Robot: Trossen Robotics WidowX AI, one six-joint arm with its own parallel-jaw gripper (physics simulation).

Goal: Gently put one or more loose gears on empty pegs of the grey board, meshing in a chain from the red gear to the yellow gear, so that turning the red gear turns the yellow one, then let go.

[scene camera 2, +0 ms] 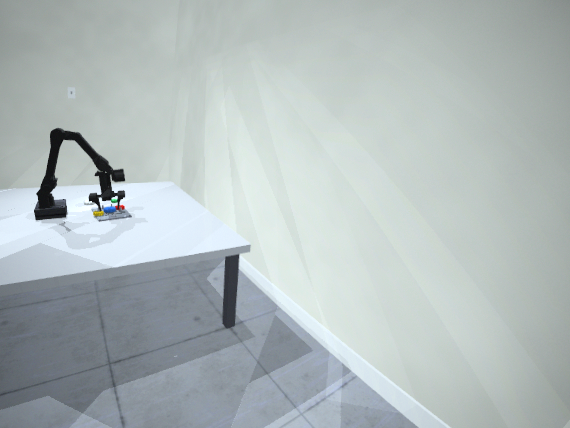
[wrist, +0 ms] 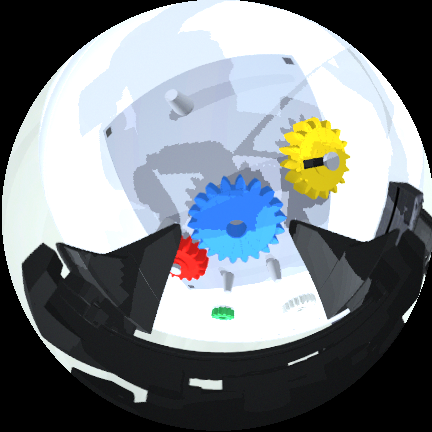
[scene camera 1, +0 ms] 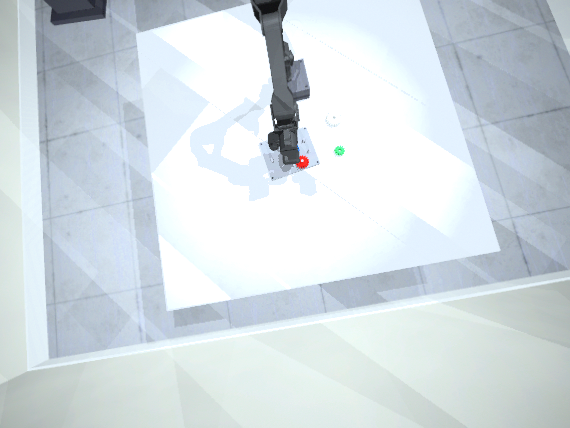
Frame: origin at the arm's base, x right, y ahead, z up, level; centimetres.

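Seen in the pictures: gripper, fingertip midpoint: [scene camera 2: 109,210] [wrist: 236,227]; arm's base at its link origin: [scene camera 2: 46,205].
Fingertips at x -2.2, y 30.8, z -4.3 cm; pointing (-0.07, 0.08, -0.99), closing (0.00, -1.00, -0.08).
Pixels of each thing's top centre, then the offset from my fingertips to it.
- blue gear at its top centre: [wrist: 236,228] [scene camera 2: 109,208] dx +0.6, dy +0.1, dz +1.2 cm
- grey board at its top centre: [wrist: 235,216] [scene camera 1: 288,149] [scene camera 2: 109,208] dx +1.8, dy +0.2, dz +1.8 cm
- red gear at its top centre: [wrist: 176,266] [scene camera 1: 302,161] [scene camera 2: 119,205] dx -3.6, dy +5.2, dz +1.2 cm
- yellow gear at its top centre: [wrist: 327,160] [scene camera 2: 98,211] dx +5.4, dy -5.4, dz +1.3 cm
- loose green gear at its top centre: [wrist: 222,317] [scene camera 1: 339,149] [scene camera 2: 114,199] dx -18.9, dy +1.4, dz +0.4 cm
- loose white gear at its top centre: [wrist: 300,309] [scene camera 1: 334,117] [scene camera 2: 89,201] dx -17.6, dy -12.6, dz +0.4 cm
A blue gear [scene camera 2: 109,209] [wrist: 237,207] lies flat over the grey board [scene camera 1: 268,172] [scene camera 2: 123,216] [wrist: 150,132], between the spread fingers of my gripper [scene camera 2: 109,206] [wrist: 236,227]. The gripper is open, low over the board. No peg tip shows clearly in the blue gear's hole, so its seating is unclear. The red gear [scene camera 1: 302,162] [scene camera 2: 121,207] [wrist: 191,260] is beside it, partly hidden by the left finger in the wrist view. The yellow gear [scene camera 2: 98,213] [wrist: 320,175] sits on a peg on the other side. Whether the teeth mesh is unclear.
Bare pegs [wrist: 179,102] [wrist: 227,280] [wrist: 273,269] stand on the board. A loose green gear [scene camera 1: 339,150] [scene camera 2: 114,200] [wrist: 223,313] and a loose white gear [scene camera 1: 332,119] [scene camera 2: 88,203] [wrist: 300,303] lie on the table beyond the board.
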